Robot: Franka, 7 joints.
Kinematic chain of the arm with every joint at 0, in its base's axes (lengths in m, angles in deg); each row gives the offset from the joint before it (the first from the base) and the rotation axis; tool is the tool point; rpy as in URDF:
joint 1: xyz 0 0 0.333 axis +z
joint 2: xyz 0 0 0 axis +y
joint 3: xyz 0 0 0.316 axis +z
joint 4: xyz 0.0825 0 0 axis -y
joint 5: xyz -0.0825 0 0.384 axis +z
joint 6: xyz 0 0 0 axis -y
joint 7: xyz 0.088 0 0 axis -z
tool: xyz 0 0 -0.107 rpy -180 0 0
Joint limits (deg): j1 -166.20..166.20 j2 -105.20..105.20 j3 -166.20..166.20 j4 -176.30..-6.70 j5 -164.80..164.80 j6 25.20..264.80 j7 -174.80..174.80
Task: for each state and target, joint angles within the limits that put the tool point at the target. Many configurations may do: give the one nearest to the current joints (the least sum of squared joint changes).
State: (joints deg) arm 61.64 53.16 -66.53 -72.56 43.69 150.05 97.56
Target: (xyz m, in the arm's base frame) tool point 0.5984 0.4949 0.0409
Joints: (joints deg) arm 65.69 89.45 -47.02 -55.14 41.84 149.45 97.56
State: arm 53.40 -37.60 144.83 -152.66 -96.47 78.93 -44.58
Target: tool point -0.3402 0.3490 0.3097
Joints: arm 28.15 -36.17 118.96 -136.45 -100.52 79.59 -44.58
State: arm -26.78 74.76 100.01 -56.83 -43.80 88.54 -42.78
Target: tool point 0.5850 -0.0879 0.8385
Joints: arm -49.09 54.89 121.60 -43.87 -40.89 90.52 -42.78
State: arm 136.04 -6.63 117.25 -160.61 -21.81 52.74 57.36
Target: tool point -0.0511 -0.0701 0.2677
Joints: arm 139.16 -4.34 120.42 -172.45 -13.94 47.68 57.36
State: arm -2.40 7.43 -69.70 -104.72 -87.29 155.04 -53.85
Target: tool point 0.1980 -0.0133 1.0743
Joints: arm 14.60 -31.28 -13.71 -74.61 -84.41 170.26 -53.85
